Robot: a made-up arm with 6 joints.
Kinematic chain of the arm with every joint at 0, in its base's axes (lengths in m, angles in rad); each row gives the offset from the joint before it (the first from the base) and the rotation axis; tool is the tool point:
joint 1: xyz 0 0 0.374 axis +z
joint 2: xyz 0 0 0 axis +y
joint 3: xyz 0 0 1.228 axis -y
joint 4: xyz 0 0 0 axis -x
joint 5: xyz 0.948 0 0 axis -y
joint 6: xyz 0 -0.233 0 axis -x
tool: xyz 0 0 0
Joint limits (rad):
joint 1: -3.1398..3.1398
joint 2: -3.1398..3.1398
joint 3: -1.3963..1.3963
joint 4: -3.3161..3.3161
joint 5: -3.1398..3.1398
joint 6: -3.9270..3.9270
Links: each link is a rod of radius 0.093 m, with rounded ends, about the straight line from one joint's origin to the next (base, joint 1, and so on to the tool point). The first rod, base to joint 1, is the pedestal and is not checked.
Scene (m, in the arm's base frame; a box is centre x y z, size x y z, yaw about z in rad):
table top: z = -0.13
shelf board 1: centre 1 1.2 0.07 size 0.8 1.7 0.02 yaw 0.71
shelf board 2: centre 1 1.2 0.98 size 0.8 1.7 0.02 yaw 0.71
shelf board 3: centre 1 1.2 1.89 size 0.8 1.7 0.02 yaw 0.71
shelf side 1: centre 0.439 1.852 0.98 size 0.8 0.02 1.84 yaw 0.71
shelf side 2: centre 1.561 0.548 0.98 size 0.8 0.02 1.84 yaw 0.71
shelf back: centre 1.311 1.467 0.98 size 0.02 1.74 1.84 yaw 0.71
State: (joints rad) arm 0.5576 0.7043 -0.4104 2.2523 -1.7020 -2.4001
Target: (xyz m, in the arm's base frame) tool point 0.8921 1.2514 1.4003
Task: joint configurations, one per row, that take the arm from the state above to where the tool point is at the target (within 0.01 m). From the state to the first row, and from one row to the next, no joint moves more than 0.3 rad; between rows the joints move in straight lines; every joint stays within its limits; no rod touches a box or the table.
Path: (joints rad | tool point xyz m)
1: 0.5154 0.6234 -0.6220 2.2717 -1.7020 -2.4001 | 0.9602 0.7166 0.5297
2: 0.4732 0.5424 -0.8336 2.2911 -1.7020 -2.4001 | 0.8105 0.5876 0.5296
3: 0.4310 0.4615 -1.0453 2.3104 -1.7020 -2.4001 | 0.6423 0.4682 0.5385
4: 0.6013 0.3065 -0.8284 2.3088 -1.7020 -2.4001 | 0.6758 0.6537 0.7582
5: 0.7715 0.1515 -0.6115 2.3072 -1.7020 -2.4001 | 0.6005 0.8023 1.0575
6: 0.9418 -0.0034 -0.3947 2.3055 -1.7020 -2.4001 | 0.4256 0.8505 1.4003
7: 0.9153 0.1574 -0.1908 2.2695 -1.7020 -2.4001 | 0.5788 0.9986 1.4311
8: 0.8889 0.3183 0.0132 2.2334 -1.7020 -2.4001 | 0.7356 1.1336 1.4308
9: 0.8625 0.4792 0.2171 2.1973 -1.7020 -2.4001 | 0.8920 1.2514 1.4004

